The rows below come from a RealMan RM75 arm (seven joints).
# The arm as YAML. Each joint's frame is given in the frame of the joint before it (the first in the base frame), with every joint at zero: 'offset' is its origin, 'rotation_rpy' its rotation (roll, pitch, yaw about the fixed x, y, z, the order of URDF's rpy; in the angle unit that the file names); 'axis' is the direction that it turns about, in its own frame. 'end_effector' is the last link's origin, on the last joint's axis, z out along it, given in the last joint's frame.
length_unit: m
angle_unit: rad
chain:
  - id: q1
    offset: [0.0, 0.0, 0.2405]
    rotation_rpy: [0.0, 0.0, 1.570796]
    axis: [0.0, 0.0, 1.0]
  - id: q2
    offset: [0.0, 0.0, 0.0]
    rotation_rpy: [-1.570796, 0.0, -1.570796]
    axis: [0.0, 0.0, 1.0]
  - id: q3
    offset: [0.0, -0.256, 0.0]
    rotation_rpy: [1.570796, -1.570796, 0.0]
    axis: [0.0, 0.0, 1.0]
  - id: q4
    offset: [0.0, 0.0, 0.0]
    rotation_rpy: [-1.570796, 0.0, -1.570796]
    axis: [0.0, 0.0, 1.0]
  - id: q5
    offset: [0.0, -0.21, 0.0]
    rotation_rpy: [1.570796, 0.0, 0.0]
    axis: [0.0, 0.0, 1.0]
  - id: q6
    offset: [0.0, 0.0, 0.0]
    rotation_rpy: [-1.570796, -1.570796, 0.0]
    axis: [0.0, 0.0, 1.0]
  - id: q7
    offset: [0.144, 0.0, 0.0]
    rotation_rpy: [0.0, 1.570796, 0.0]
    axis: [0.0, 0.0, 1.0]
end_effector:
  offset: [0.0, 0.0, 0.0]
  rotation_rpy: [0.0, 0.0, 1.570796]
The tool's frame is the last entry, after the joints.
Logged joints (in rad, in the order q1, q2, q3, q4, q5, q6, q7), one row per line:
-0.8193 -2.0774 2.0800 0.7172 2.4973 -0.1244 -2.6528
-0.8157 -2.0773 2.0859 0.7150 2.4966 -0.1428 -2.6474
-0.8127 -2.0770 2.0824 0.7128 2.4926 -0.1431 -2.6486
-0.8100 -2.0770 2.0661 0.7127 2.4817 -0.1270 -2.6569
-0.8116 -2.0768 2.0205 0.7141 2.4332 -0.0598 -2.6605
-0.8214 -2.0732 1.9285 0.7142 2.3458 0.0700 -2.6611
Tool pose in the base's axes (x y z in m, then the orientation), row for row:
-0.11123 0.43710 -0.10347 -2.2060 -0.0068 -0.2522
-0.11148 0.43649 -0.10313 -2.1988 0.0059 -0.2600
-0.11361 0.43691 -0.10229 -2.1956 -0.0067 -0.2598
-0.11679 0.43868 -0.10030 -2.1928 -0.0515 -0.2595
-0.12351 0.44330 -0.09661 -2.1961 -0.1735 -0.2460
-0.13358 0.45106 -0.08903 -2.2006 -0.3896 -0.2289
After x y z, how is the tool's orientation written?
As a rotation vector, in radians.
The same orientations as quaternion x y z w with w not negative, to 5 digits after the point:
-0.88998 -0.00274 -0.10175 0.44449
-0.88820 0.00238 -0.10503 0.44729
-0.88748 -0.00271 -0.10501 0.44872
-0.88674 -0.02083 -0.10494 0.44971
-0.88666 -0.07005 -0.09932 0.44617
-0.88309 -0.15634 -0.09186 0.43275

